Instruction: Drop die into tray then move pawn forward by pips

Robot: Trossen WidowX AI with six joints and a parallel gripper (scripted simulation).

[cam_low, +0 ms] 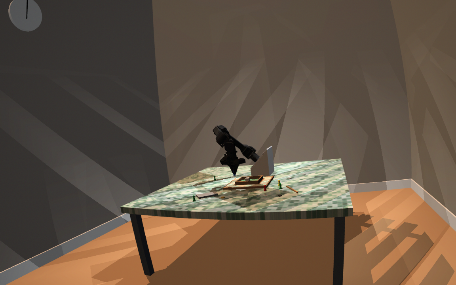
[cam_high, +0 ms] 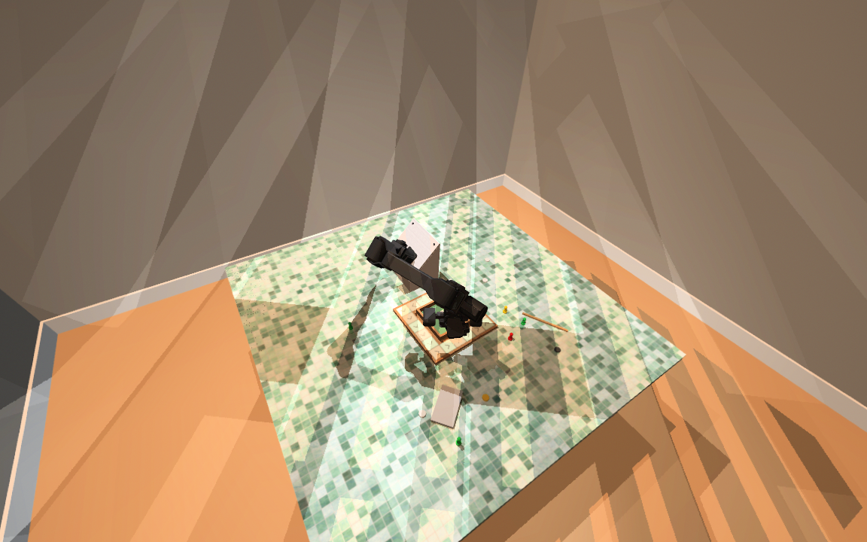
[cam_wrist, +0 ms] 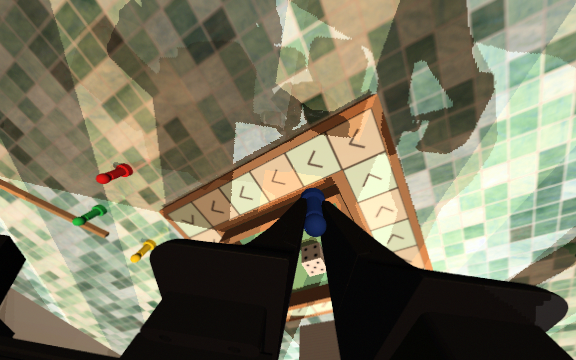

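Right now the yellow pawn is 28 cm to the left of my gripper tip, 8 cm below it and 3 cm behind it. The rest, counted from my gripper tip: green dice tray: 12 cm behind, 9 cm below, 6 cm to the left; then white die: 12 cm behind, 7 cm below, 4 cm to the left; then blue pawn: 1 cm above.
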